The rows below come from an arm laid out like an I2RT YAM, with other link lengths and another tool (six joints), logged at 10 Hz.
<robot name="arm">
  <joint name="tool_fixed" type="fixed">
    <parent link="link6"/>
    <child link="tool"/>
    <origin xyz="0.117 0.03 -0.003" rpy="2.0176 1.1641 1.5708"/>
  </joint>
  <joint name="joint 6" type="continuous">
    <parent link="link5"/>
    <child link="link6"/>
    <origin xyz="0.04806 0 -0.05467"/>
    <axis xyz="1 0 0"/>
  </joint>
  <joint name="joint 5" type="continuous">
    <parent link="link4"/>
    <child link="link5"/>
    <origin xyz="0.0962 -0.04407 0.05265"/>
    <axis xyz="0 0 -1"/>
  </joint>
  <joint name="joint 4" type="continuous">
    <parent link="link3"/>
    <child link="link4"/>
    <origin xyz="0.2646 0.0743 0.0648"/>
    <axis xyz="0 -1 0"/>
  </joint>
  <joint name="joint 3" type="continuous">
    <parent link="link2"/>
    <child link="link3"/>
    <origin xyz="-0.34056 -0.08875 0"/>
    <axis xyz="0 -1 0"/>
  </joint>
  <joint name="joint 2" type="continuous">
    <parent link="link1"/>
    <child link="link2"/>
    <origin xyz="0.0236 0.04 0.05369"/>
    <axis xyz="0 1 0"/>
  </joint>
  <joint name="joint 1" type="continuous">
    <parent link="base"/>
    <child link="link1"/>
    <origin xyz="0 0 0.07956"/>
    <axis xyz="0 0 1"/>
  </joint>
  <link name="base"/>
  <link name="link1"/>
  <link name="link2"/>
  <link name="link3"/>
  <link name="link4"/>
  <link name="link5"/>
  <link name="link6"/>
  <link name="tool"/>
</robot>
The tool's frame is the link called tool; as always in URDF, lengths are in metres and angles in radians. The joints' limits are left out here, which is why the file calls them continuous.
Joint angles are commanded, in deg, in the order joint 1, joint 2, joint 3, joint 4, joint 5, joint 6. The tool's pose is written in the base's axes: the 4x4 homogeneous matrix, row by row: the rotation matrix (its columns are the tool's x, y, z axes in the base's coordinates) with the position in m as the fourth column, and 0 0 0 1 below. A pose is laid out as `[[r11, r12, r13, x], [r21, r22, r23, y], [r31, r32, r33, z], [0, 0, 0, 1]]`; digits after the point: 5 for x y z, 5 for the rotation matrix.
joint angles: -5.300 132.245 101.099 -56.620 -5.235 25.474
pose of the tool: [[-0.58917, 0.74780, -0.30608, 0.53078], [0.80687, 0.56460, -0.17374, -0.02434], [0.04289, -0.34933, -0.93602, 0.04649], [0, 0, 0, 1]]
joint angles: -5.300 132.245 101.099 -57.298 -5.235 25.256
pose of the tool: [[-0.59168, 0.74161, -0.31611, 0.52764], [0.80459, 0.56775, -0.17405, -0.02401], [0.05040, -0.35732, -0.93262, 0.04630], [0, 0, 0, 1]]
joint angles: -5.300 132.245 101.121 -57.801 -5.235 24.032
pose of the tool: [[-0.60832, 0.72704, -0.31836, 0.52493], [0.79183, 0.58341, -0.18069, -0.02355], [0.05437, -0.36201, -0.93059, 0.04629], [0, 0, 0, 1]]
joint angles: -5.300 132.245 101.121 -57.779 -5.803 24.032
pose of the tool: [[-0.60855, 0.72740, -0.31712, 0.52517], [0.79114, 0.58707, -0.17159, -0.02196], [0.06136, -0.35531, -0.93273, 0.04673], [0, 0, 0, 1]]
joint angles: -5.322 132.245 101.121 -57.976 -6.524 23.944
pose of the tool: [[-0.60948, 0.72585, -0.31885, 0.52441], [0.78945, 0.59257, -0.16007, -0.02004], [0.07276, -0.34928, -0.93419, 0.04727], [0, 0, 0, 1]]
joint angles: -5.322 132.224 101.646 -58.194 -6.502 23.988
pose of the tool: [[-0.60927, 0.72825, -0.31376, 0.52656], [0.78999, 0.59170, -0.16066, -0.02031], [0.06865, -0.34575, -0.93581, 0.04989], [0, 0, 0, 1]]
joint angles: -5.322 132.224 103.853 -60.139 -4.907 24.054
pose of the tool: [[-0.60795, 0.72996, -0.31234, 0.53021], [0.79269, 0.58046, -0.18633, -0.02518], [0.04529, -0.36086, -0.93152, 0.05880], [0, 0, 0, 1]]
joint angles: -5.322 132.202 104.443 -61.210 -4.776 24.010
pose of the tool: [[-0.60813, 0.72659, -0.31976, 0.52872], [0.79233, 0.58041, -0.18800, -0.02540], [0.04899, -0.36768, -0.92866, 0.06151], [0, 0, 0, 1]]
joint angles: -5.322 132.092 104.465 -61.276 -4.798 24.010
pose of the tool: [[-0.60819, 0.72702, -0.31866, 0.52868], [0.79231, 0.58052, -0.18775, -0.02534], [0.04849, -0.36666, -0.92909, 0.06258], [0, 0, 0, 1]]
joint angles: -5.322 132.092 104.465 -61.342 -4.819 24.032
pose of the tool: [[-0.60784, 0.72682, -0.31979, 0.52840], [0.79251, 0.58042, -0.18718, -0.02525], [0.04957, -0.36722, -0.92881, 0.06259], [0, 0, 0, 1]]
